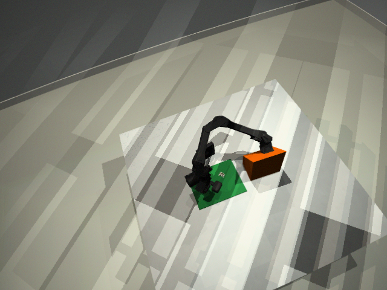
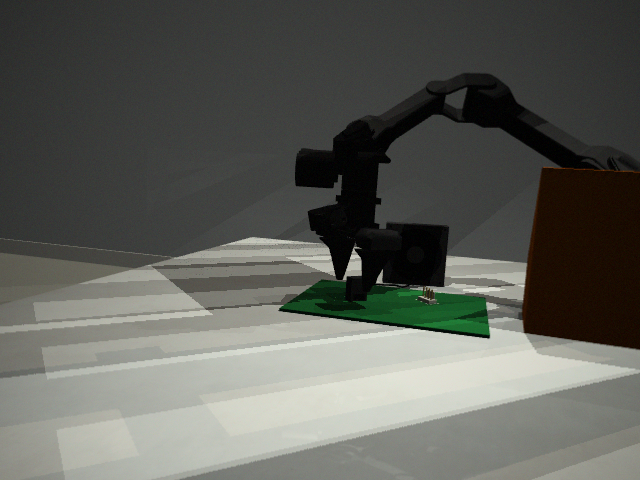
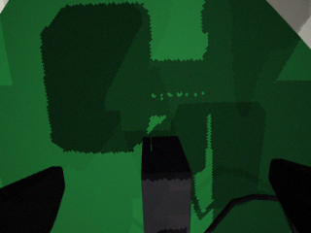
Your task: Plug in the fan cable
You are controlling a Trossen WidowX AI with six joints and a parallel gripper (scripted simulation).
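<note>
The black fan plug lies 1 cm below my gripper tip and 1 cm behind it. From my gripper tip the other things lie so: green board: 6 cm behind, 4 cm below, 3 cm to the right; four-pin fan header: 11 cm behind, 7 cm to the right, 3 cm below.
</note>
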